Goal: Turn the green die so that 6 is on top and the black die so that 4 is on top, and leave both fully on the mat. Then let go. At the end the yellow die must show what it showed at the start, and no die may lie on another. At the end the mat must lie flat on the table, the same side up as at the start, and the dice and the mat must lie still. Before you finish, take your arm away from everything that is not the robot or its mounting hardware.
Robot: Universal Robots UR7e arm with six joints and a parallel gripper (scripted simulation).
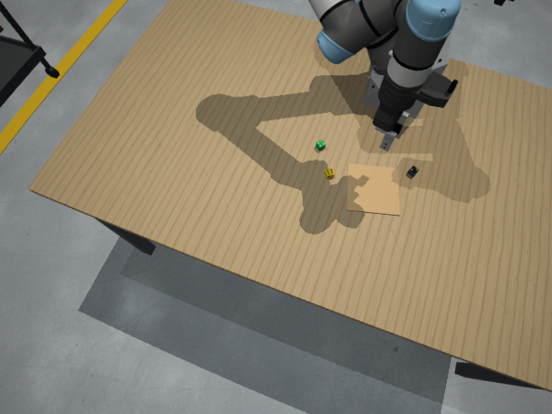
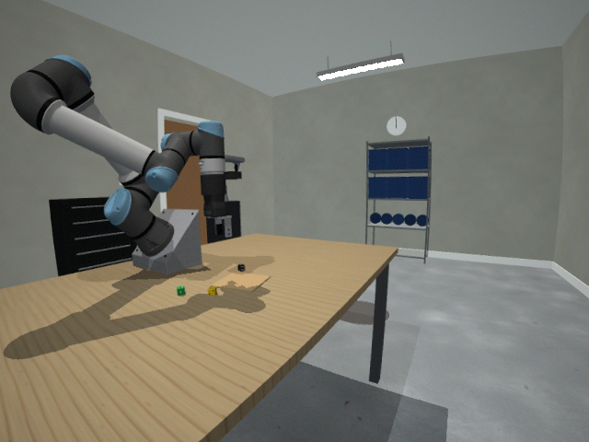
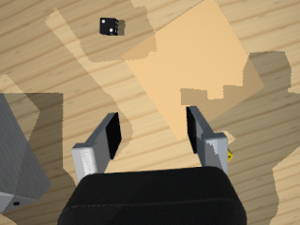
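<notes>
The green die is 30 mm behind my hand, 160 mm to the right of it and 150 mm below it. Also, from my hand: yellow die: 50 mm ahead, 110 mm to the right, 150 mm below; then black die: 20 mm behind, 110 mm to the left, 150 mm below; then tan mat: 60 mm ahead, 10 mm to the left, 160 mm below.
</notes>
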